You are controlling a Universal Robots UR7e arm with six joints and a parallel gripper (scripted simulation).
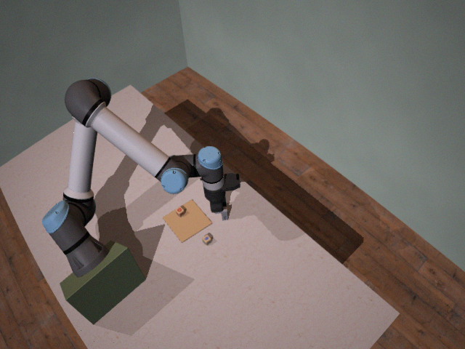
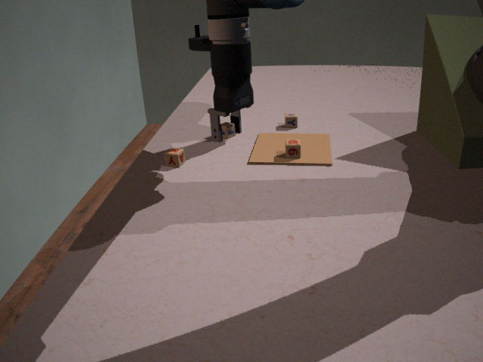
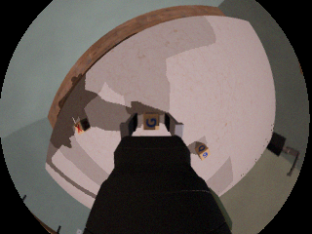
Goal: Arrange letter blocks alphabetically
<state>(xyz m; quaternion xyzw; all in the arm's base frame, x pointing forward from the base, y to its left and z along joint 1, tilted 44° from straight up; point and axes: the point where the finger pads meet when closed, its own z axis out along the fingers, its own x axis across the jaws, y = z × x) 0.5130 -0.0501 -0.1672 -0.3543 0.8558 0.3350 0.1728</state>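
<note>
My gripper is now 12 cm past the tan mat, 9 cm to the right of it and 2 cm above it.
</note>
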